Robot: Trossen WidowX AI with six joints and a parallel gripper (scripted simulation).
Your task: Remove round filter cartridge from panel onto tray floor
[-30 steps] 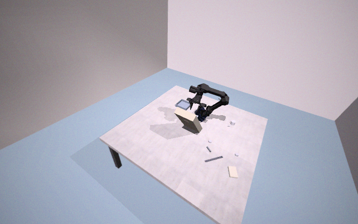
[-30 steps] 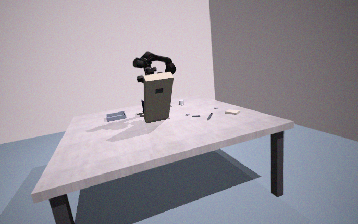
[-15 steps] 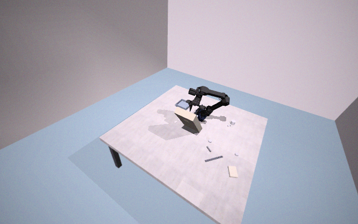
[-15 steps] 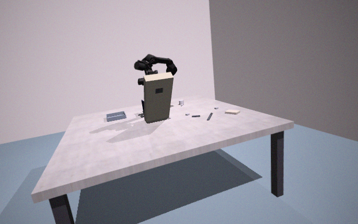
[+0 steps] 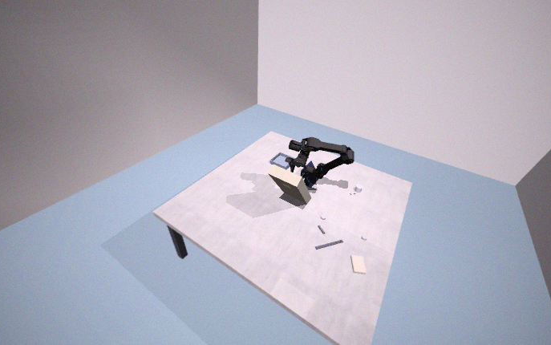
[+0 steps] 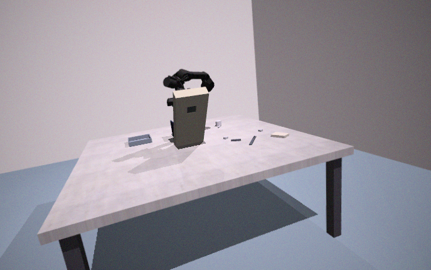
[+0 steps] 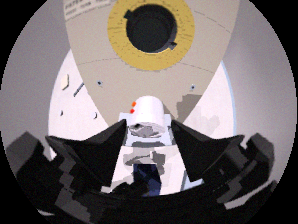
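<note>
My gripper tip is right at the round cartridge. Also, from my gripper tip: beige service panel: 5 cm ahead, 2 cm below; blue-grey tray: 33 cm behind, 28 cm to the right, 19 cm below.
</note>
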